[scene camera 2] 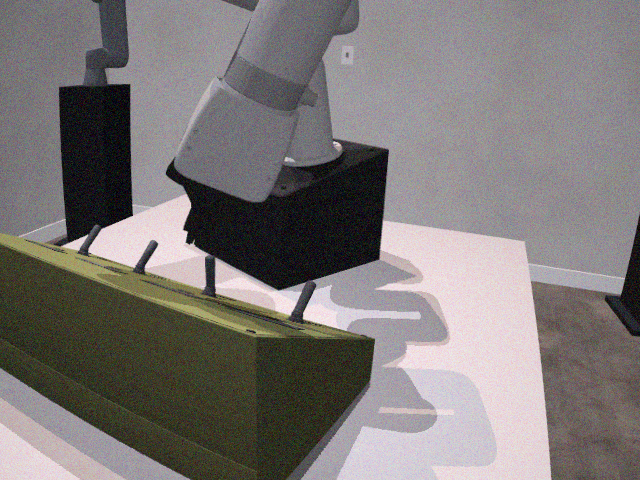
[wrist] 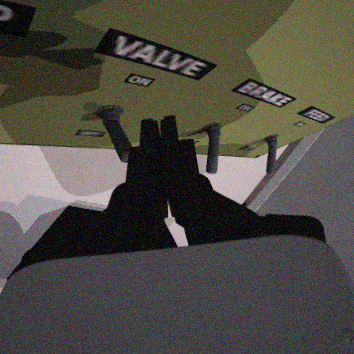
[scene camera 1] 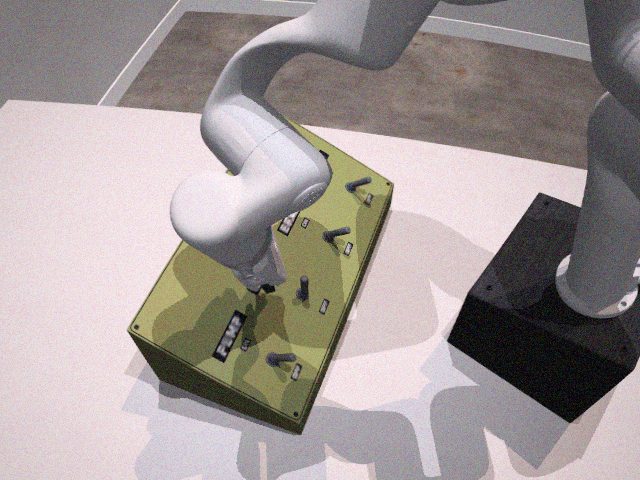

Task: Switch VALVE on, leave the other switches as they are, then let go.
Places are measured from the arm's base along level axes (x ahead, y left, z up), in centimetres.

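Where they show: gripper, fingertip midpoint: (scene camera 2: 193, 239) (wrist: 162, 140); arm's base, origin of the base link: (scene camera 2: 309, 155) (scene camera 1: 595, 284).
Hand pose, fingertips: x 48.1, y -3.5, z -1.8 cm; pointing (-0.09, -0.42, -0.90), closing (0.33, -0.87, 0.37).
Things, the pixels of their centre, and the offset from my fingertips. Level surfaces: height alone.
- VALVE lever, body centre: (wrist: 117, 136) (scene camera 2: 210, 274) (scene camera 1: 304, 286) dx -4.9, dy +0.0, dz -5.9 cm
- plate, its level: dz -6.5 cm
- PUMP lever, body centre: (scene camera 2: 304, 299) (scene camera 1: 283, 357) dx -2.5, dy +11.8, dz -6.5 cm
- BRAKE lever, body centre: (wrist: 212, 151) (scene camera 2: 146, 255) (scene camera 1: 338, 232) dx -9.8, dy -11.0, dz -6.5 cm
- FEED lever, body centre: (wrist: 271, 156) (scene camera 2: 90, 238) (scene camera 1: 360, 182) dx -13.4, dy -22.5, dz -6.5 cm
- white table, its level: dz -17.7 cm
The VALVE lever (scene camera 1: 303, 288) (scene camera 2: 209, 276) (wrist: 115, 131) stands between its ON plate (wrist: 140, 80) and OFF plate (scene camera 1: 324, 306) (wrist: 90, 133). It is more upright than the other levers; I cannot tell whether it is fully at ON. The PUMP lever (scene camera 1: 280, 357) (scene camera 2: 303, 302), BRAKE lever (scene camera 1: 337, 234) (scene camera 2: 145, 256) (wrist: 213, 150) and FEED lever (scene camera 1: 358, 184) (scene camera 2: 90, 239) (wrist: 271, 155) lean toward their OFF side. My gripper (scene camera 1: 262, 289) (scene camera 2: 189, 240) (wrist: 162, 140) is shut and empty, above the panel on the label side of the VALVE lever. The arm hides the VALVE label in scene camera 1.
The olive switch panel (scene camera 1: 155, 310) (scene camera 2: 155, 361) (wrist: 280, 50) stands on the white table (scene camera 1: 62, 206) (scene camera 2: 496, 361). My arm's black base block (scene camera 1: 516, 351) (scene camera 2: 330, 232) is beside it. A black pedestal (scene camera 2: 95, 155) with another arm stands behind the table.
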